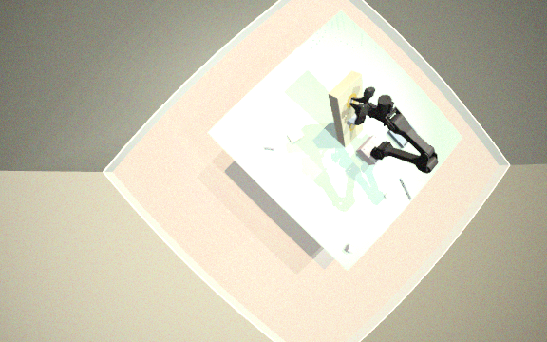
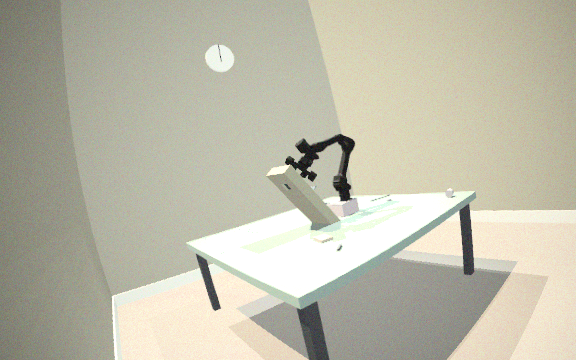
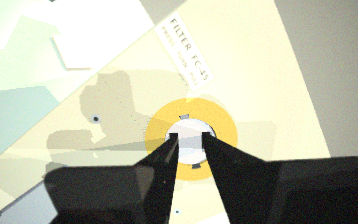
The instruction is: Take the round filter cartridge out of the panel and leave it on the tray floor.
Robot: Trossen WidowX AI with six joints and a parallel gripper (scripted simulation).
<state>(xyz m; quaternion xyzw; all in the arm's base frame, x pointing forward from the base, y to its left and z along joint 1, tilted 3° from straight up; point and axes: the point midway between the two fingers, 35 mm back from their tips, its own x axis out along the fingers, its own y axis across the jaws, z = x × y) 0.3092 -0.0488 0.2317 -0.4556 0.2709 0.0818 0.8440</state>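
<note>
Right now the round white filter cartridge is 1 cm ahead of my gripper tip and 1 cm below it. From my gripper tip the other things lie so: grey-blue tray 45 cm behind, 22 cm to the right, 27 cm below.
</note>
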